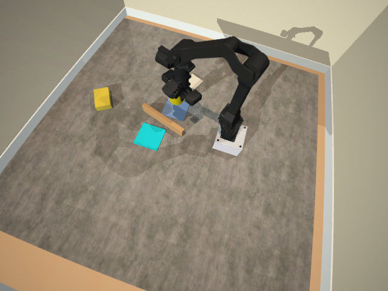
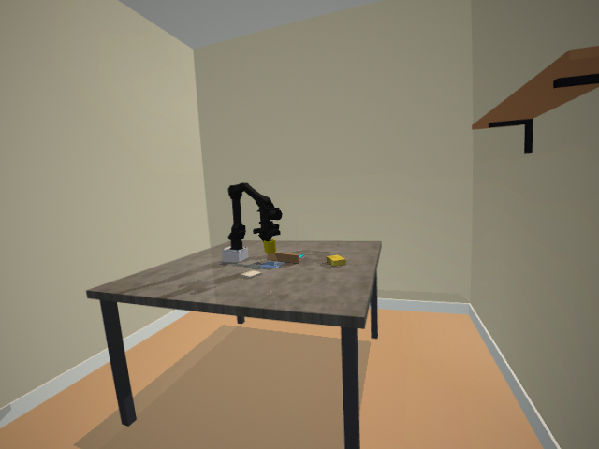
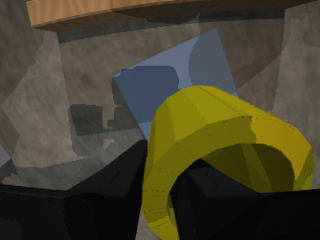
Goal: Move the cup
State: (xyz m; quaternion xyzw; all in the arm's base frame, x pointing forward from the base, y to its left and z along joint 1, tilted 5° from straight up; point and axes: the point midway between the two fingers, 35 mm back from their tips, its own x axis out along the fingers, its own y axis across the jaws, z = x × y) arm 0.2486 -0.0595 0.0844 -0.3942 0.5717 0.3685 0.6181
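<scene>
Right now my gripper tip is 18 cm to the right of the cyan pad, 11 cm above it and 8 cm short of it. From my gripper tip the other things lie so: pale blue pad 11 cm below, 3 cm ahead, 1 cm to the right; yellow cup 2 cm ahead, 1 cm to the right; blue marble 2 cm to the right, 2 cm below, 1 cm ahead.
</scene>
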